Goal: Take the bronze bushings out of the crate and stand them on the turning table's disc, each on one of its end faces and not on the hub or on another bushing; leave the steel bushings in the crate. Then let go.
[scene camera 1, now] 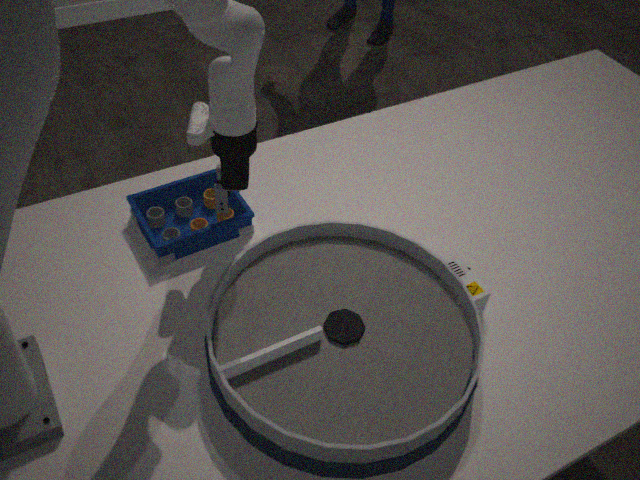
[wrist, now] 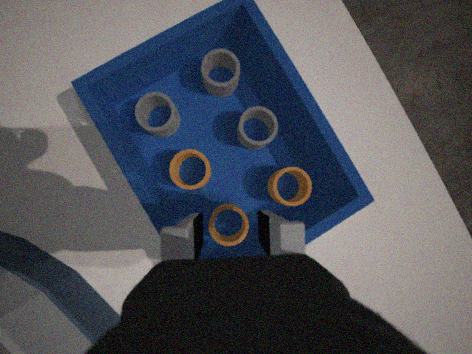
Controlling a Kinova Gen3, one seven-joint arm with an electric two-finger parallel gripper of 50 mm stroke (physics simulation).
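Frame: origin at the arm's base, x up, y ahead, z left, level; centimetres.
Seen in the pictures: gripper, between the fingertips: (scene camera 1: 223, 202) (wrist: 230, 227); arm's base, origin of its link: (scene camera 1: 1, 398).
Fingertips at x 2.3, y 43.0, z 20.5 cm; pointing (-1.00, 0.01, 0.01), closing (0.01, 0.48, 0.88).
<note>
Pixels of each thing's top centre, then the offset from my fingertips to it. "spot": a spot on its surface instead.
- blue crate, centre of its top: (wrist: 225, 141) (scene camera 1: 190, 204) dx -0.6, dy -5.4, dz +2.8 cm
- turning table's grey disc, centre of its top: (scene camera 1: 344, 325) dx +0.5, dy +4.8, dz -34.2 cm
- dark central hub, centre of its top: (scene camera 1: 344, 325) dx +0.5, dy +4.8, dz -34.2 cm
- pale bar, a spot on its surface: (scene camera 1: 273, 352) spot: dx +1.8, dy -7.6, dz -34.2 cm
- white box with a yellow label, a spot on its surface: (scene camera 1: 474, 288) spot: dx +0.2, dy +28.2, dz -37.9 cm
Three bronze bushings (scene camera 1: 209, 203) (scene camera 1: 199, 222) (scene camera 1: 229, 211) (wrist: 174, 172) (wrist: 304, 188) (wrist: 230, 242) stand on end in the blue crate (scene camera 1: 206, 244) (wrist: 122, 60). Three steel bushings (scene camera 1: 155, 222) (scene camera 1: 184, 211) (scene camera 1: 171, 230) (wrist: 220, 90) (wrist: 173, 126) (wrist: 242, 131) stand at its other end. My gripper (scene camera 1: 222, 209) (wrist: 230, 227) points down over the crate, open and empty. In the wrist view one bronze bushing shows between the separated fingertips; how deep the tips reach beside it is unclear. The turning table's grey disc (scene camera 1: 392, 382) bears no bushing.
The turning table has a raised rim (scene camera 1: 341, 229) (wrist: 45, 272), a dark central hub (scene camera 1: 343, 328) and a pale bar (scene camera 1: 273, 352) from near the hub to the rim. A white box with a yellow label (scene camera 1: 474, 288) sits behind the rim. The crate walls surround the bushings.
</note>
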